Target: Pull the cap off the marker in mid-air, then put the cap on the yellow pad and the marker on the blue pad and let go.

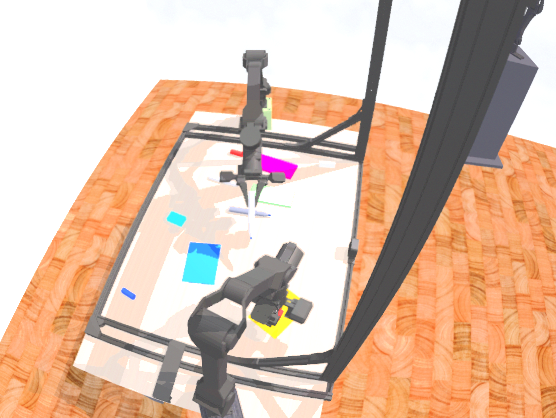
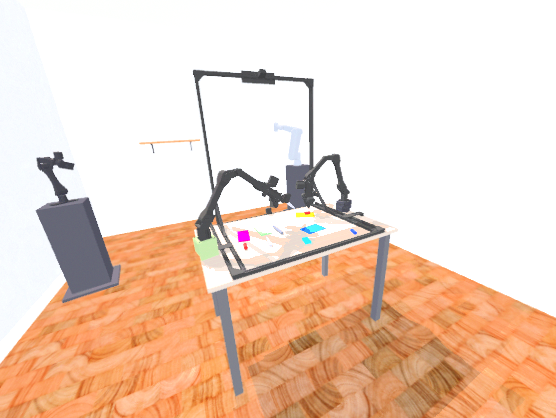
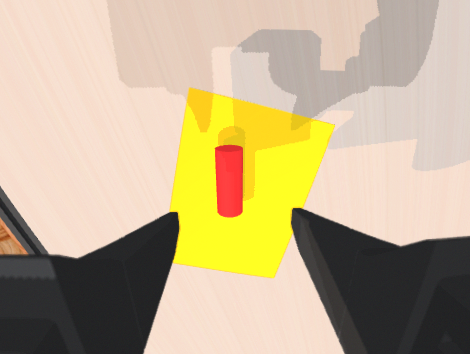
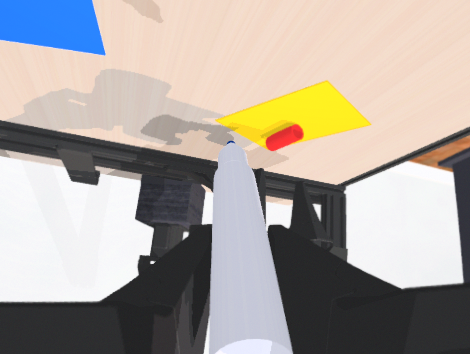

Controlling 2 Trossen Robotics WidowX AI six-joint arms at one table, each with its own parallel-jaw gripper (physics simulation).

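Frame: origin at the left arm's base, x right, y ahead, z up, level; centimetres.
Seen in the pictures: left gripper, fingertip midpoint: (image 2: 307,207) (image 3: 235,218) (image 4: 281,175); right gripper, fingertip midpoint: (image 1: 251,207) (image 4: 239,239); left arm's base, link origin: (image 1: 218,404) (image 2: 344,200) (image 4: 169,226); right arm's base, link origin: (image 2: 204,237).
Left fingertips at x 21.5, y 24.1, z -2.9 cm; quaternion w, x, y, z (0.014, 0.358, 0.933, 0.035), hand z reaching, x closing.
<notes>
Offsets run from my left fingertips to a thing's top centre.
The red cap {dx +0.1, dy -0.2, dz -3.8 cm} (image 1: 280,312) (image 2: 307,213) (image 3: 229,181) (image 4: 284,138) lies on its side at or just above the yellow pad {dx +1.0, dy +2.0, dz -5.9 cm} (image 1: 275,331) (image 2: 298,215) (image 3: 265,200) (image 4: 325,105); its exact height is unclear. My left gripper (image 2: 309,205) (image 3: 235,218) (image 4: 281,175) is open close above it, with the fingers apart on either side and not touching the cap. My right gripper (image 1: 251,204) (image 2: 287,198) (image 4: 239,239) is shut on the pale marker (image 1: 251,222) (image 2: 291,205) (image 4: 240,280), holding it in the air with its blue tip bare. The blue pad {dx -18.2, dy +23.8, dz -5.9 cm} (image 1: 201,267) (image 2: 315,228) (image 4: 45,25) lies on the table.
A grey marker {dx +1.0, dy +39.0, dz -4.0 cm} (image 1: 245,211) (image 2: 278,230) lies near a thin green strip {dx +9.9, dy +44.7, dz -5.1 cm} (image 1: 275,204). A magenta pad {dx +14.9, dy +58.2, dz -5.1 cm} (image 1: 282,166) (image 2: 243,236), a cyan block {dx -24.3, dy +42.8, dz -4.4 cm} (image 1: 176,219) (image 2: 306,240), a small blue piece {dx -43.9, dy +16.8, dz -3.8 cm} (image 1: 128,293) (image 2: 353,231) and a small red piece {dx +2.1, dy +68.5, dz -3.8 cm} (image 1: 235,153) (image 2: 245,246) lie around. A dark frame borders the table.
</notes>
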